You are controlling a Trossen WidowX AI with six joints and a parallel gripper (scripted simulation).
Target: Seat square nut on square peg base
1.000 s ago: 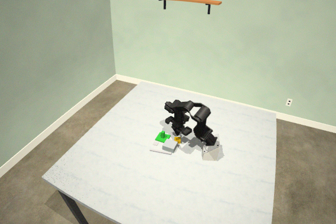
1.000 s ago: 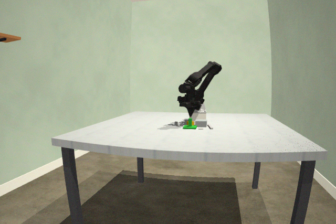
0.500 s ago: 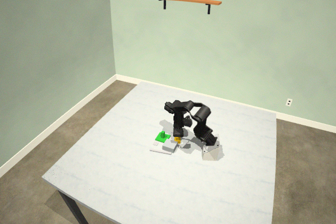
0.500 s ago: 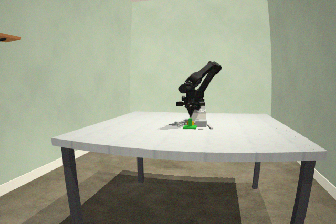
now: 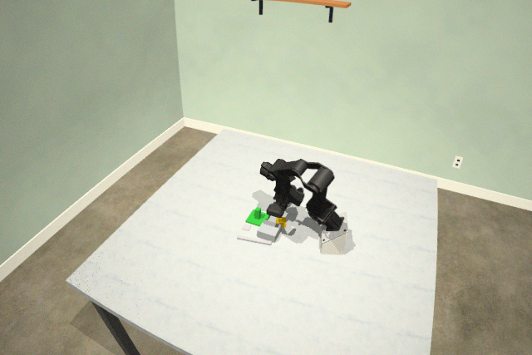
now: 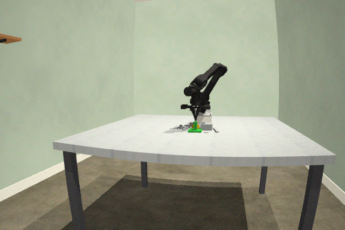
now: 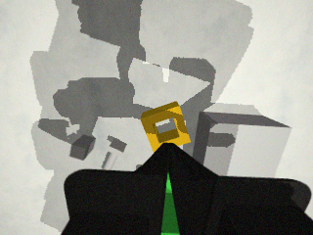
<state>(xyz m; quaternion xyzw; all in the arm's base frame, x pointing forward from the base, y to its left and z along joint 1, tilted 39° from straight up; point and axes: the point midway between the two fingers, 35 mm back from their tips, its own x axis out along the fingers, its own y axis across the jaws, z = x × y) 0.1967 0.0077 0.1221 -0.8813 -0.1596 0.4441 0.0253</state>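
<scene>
Right now my hand is 8 cm to the right of the grey block and 7 cm above it. From my hand the other things lie so: white strip 15 cm to the left, 8 cm below, 2 cm ahead; small grey cube 8 cm to the right, 8 cm below, 5 cm ahead; small white tile 11 cm to the left, 9 cm below, 9 cm ahead.
</scene>
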